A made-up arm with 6 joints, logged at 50 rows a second.
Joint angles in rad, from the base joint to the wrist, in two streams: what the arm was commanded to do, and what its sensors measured. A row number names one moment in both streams.
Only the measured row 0 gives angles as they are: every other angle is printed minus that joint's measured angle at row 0.
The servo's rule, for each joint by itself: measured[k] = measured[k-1] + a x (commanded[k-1-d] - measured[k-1]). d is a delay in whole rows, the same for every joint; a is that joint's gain. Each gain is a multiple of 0.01, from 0.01 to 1. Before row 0 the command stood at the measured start. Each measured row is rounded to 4 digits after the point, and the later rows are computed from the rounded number. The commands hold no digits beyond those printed.
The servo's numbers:
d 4
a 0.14 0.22 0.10 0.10 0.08 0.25
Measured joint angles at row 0: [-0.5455, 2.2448, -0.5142, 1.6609, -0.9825, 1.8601]
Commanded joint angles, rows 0 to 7: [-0.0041, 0.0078, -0.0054, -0.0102, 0.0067, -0.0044]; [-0.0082, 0.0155, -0.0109, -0.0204, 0.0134, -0.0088]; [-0.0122, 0.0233, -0.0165, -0.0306, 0.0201, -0.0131]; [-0.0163, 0.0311, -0.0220, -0.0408, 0.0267, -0.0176]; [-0.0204, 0.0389, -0.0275, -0.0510, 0.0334, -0.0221]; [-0.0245, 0.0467, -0.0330, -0.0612, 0.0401, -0.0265]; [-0.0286, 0.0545, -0.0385, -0.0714, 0.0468, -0.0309]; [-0.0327, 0.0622, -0.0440, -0.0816, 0.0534, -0.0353]
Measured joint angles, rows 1 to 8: [0.0000, 0.0000, 0.0000, 0.0000, 0.0000, 0.0000]; [0.0000, 0.0000, 0.0000, 0.0000, 0.0000, 0.0000]; [0.0000, 0.0000, 0.0000, 0.0000, 0.0000, 0.0000]; [0.0000, 0.0000, 0.0000, 0.0000, 0.0000, 0.0000]; [-0.0006, 0.0017, -0.0005, -0.0010, 0.0005, -0.0011]; [-0.0017, 0.0047, -0.0015, -0.0029, 0.0015, -0.0030]; [-0.0032, 0.0088, -0.0030, -0.0057, 0.0030, -0.0055]; [-0.0050, 0.0137, -0.0049, -0.0092, 0.0049, -0.0085]
